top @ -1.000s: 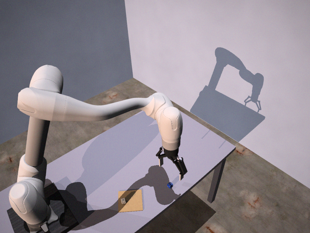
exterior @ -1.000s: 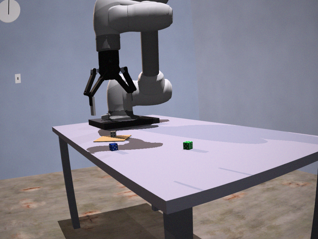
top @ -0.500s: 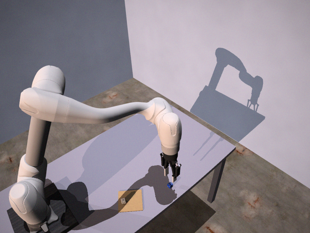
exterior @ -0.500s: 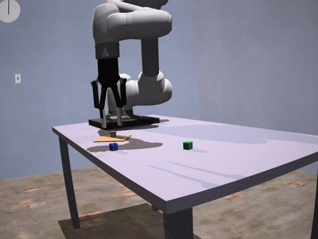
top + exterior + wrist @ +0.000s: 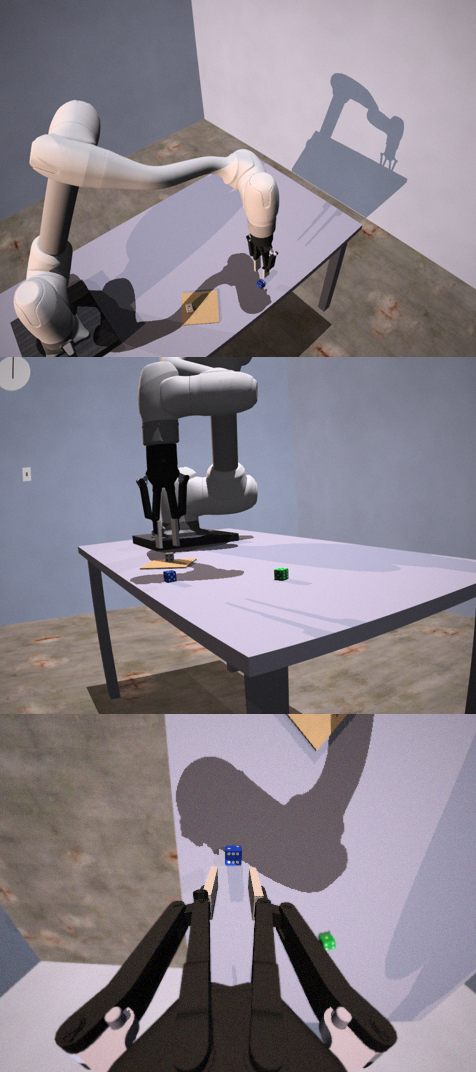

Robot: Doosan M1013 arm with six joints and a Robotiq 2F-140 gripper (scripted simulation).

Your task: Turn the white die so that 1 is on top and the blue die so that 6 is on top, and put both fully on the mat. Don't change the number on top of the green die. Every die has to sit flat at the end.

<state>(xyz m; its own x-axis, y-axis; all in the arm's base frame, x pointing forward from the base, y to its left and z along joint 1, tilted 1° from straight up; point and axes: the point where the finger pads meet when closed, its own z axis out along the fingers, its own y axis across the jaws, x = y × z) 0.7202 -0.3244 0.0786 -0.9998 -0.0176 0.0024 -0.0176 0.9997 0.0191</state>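
Now: hand 11 cm above the blue die. From my hand the other things lie so: green die (20 cm to the left, 18 cm ahead, 11 cm below); then white die (27 cm behind, 10 cm to the left, 10 cm below); then tan mat (24 cm behind, 12 cm below, 9 cm to the left).
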